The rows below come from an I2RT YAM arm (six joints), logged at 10 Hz.
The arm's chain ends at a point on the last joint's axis. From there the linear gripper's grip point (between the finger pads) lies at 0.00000 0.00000 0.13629 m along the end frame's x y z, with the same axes.
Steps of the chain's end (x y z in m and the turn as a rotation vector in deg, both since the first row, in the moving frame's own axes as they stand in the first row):
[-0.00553 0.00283 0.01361 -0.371 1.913 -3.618]
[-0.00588 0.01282 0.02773 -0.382 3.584 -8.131]
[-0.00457 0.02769 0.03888 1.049 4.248 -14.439]
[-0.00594 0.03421 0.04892 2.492 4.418 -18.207]
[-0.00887 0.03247 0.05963 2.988 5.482 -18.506]
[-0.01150 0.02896 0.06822 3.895 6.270 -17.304]
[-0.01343 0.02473 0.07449 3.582 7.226 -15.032]
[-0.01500 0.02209 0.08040 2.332 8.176 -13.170]
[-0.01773 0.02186 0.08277 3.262 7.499 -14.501]
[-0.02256 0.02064 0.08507 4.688 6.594 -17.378]
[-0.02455 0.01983 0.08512 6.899 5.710 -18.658]
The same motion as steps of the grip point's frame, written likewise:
[-0.00096 0.00357 0.01353 -0.371 1.913 -3.618]
[0.00268 0.01312 0.02746 -0.382 3.584 -8.131]
[0.00511 0.02396 0.03848 1.049 4.248 -14.439]
[0.00345 0.02673 0.04839 2.492 4.418 -18.207]
[0.00278 0.02341 0.05883 2.988 5.482 -18.506]
[0.00176 0.01763 0.06710 3.895 6.270 -17.304]
[0.00240 0.01410 0.07315 3.582 7.226 -15.032]
[0.00357 0.01439 0.07891 2.332 8.176 -13.170]
[-0.00112 0.01197 0.08139 3.262 7.499 -14.501]
[-0.00884 0.00734 0.08372 4.688 6.594 -17.378]
[-0.01390 0.00159 0.08347 6.899 5.710 -18.658]

